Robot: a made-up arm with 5 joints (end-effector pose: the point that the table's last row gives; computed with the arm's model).
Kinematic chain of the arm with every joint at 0, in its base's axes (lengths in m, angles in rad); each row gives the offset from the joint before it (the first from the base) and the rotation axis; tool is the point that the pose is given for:
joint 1: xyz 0 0 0.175 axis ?
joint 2: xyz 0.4 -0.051 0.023 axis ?
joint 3: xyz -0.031 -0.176 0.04 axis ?
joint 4: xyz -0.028 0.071 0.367 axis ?
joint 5: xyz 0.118 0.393 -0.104 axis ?
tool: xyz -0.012 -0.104 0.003
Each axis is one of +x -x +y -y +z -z.
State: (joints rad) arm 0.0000 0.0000 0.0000 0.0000 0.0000
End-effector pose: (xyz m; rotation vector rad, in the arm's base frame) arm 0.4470 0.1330 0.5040 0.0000 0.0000 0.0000
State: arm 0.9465 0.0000 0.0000 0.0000 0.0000
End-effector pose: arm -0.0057 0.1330 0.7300 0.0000 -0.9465 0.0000
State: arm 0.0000 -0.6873 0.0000 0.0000 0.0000
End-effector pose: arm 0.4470 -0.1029 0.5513 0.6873 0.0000 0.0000
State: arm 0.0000 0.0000 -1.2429 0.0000 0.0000
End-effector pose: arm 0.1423 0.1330 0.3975 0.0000 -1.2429 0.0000
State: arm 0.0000 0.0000 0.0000 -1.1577 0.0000
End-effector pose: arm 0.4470 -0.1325 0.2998 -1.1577 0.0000 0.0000
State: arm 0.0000 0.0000 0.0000 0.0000 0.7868
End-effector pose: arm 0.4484 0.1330 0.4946 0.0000 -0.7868 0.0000
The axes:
joint 1: -y
joint 2: -x
joint 3: +y
joint 4: +x
joint 5: -y

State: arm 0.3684 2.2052 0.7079 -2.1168 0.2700
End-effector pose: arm 0.4228 0.2512 0.5826 1.9792 -1.2537 0.1365
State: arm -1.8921 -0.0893 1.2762 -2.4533 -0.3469
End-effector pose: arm -0.1765 -0.4428 -0.4402 0.4174 -1.0842 -2.8642
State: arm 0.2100 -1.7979 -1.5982 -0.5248 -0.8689
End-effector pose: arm 0.2008 -0.1907 0.3117 1.5925 -0.2034 -0.8066
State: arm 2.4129 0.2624 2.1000 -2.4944 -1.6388
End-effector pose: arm -0.3815 -0.4743 0.5758 -1.3338 0.8711 -2.1470
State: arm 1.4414 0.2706 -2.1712 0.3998 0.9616
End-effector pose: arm 0.1344 0.1181 0.1706 0.0921 1.6975 -0.6688
